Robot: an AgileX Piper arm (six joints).
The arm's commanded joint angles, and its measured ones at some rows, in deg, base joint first. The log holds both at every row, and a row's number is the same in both.
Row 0, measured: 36.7, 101.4, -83.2, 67.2, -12.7, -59.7
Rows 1 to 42, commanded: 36.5, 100.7, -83.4, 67.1, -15.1, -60.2; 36.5, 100.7, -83.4, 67.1, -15.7, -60.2; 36.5, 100.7, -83.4, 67.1, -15.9, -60.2; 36.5, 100.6, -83.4, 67.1, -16.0, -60.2; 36.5, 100.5, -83.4, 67.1, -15.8, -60.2; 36.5, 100.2, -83.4, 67.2, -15.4, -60.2; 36.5, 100.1, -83.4, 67.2, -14.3, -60.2; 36.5, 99.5, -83.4, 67.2, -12.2, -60.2; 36.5, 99.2, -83.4, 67.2, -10.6, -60.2; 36.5, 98.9, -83.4, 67.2, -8.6, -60.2; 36.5, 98.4, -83.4, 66.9, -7.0, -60.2; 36.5, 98.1, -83.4, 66.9, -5.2, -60.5; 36.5, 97.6, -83.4, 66.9, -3.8, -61.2; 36.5, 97.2, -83.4, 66.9, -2.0, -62.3; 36.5, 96.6, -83.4, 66.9, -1.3, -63.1; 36.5, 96.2, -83.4, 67.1, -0.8, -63.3; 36.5, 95.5, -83.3, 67.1, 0.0, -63.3; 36.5, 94.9, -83.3, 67.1, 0.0, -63.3; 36.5, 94.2, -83.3, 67.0, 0.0, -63.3; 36.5, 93.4, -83.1, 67.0, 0.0, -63.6; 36.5, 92.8, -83.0, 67.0, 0.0, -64.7; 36.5, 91.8, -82.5, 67.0, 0.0, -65.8; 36.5, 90.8, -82.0, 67.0, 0.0, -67.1; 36.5, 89.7, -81.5, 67.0, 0.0, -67.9; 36.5, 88.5, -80.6, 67.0, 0.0, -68.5; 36.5, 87.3, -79.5, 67.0, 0.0, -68.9; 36.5, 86.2, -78.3, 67.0, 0.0, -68.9; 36.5, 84.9, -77.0, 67.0, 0.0, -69.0; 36.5, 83.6, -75.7, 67.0, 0.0, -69.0; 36.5, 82.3, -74.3, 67.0, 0.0, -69.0; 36.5, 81.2, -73.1, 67.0, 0.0, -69.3; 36.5, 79.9, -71.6, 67.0, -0.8, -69.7; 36.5, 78.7, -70.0, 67.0, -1.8, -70.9; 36.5, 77.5, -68.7, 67.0, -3.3, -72.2; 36.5, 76.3, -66.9, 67.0, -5.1, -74.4; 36.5, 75.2, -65.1, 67.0, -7.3, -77.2; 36.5, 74.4, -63.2, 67.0, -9.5, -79.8; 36.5, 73.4, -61.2, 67.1, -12.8, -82.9; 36.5, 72.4, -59.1, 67.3, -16.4, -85.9; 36.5, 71.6, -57.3, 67.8, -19.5, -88.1; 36.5, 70.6, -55.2, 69.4, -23.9, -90.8; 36.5, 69.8, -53.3, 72.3, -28.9, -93.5
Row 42, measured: 36.7, 72.9, -60.0, 67.2, -14.1, -83.8
